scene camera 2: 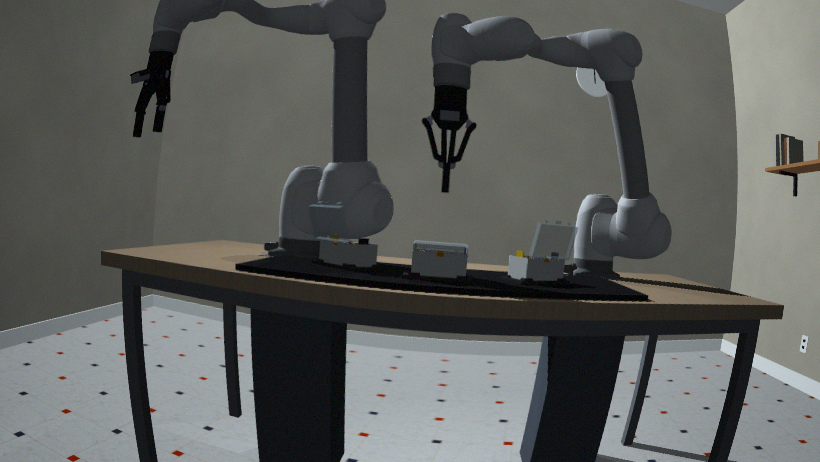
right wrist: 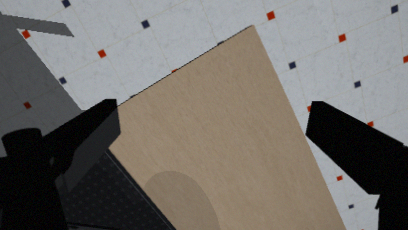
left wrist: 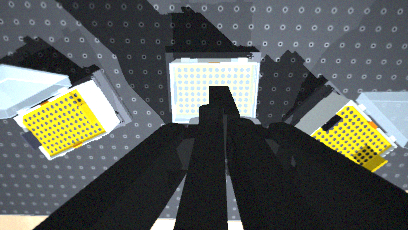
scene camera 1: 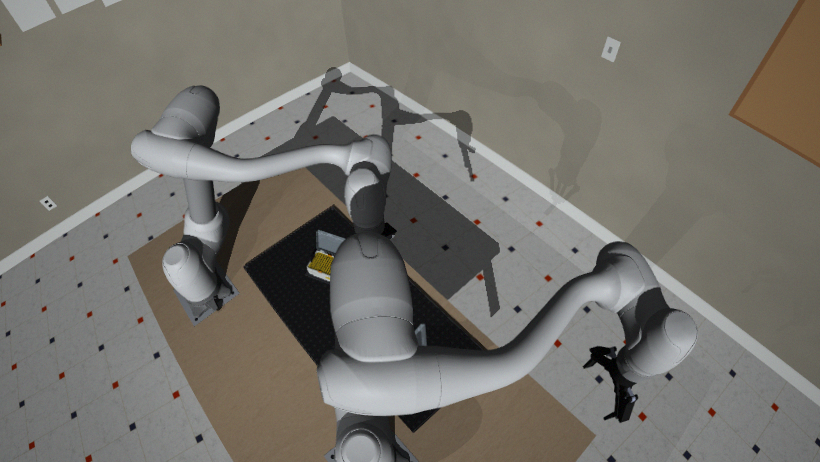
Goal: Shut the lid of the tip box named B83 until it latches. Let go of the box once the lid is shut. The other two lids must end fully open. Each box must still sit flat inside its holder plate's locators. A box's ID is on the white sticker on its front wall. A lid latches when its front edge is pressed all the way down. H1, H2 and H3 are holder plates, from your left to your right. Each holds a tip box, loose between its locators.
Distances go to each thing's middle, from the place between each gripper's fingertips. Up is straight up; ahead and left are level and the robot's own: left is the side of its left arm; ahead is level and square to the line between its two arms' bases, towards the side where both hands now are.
Labels:
Now: the yellow rack [left wrist: 348, 132] 21 cm to the right of my left hand [scene camera 2: 445, 192], 16 cm below it and 13 cm behind it.
The yellow rack lies 56 cm to the left of my right hand [scene camera 2: 146, 134], 25 cm below it and 18 cm behind it.

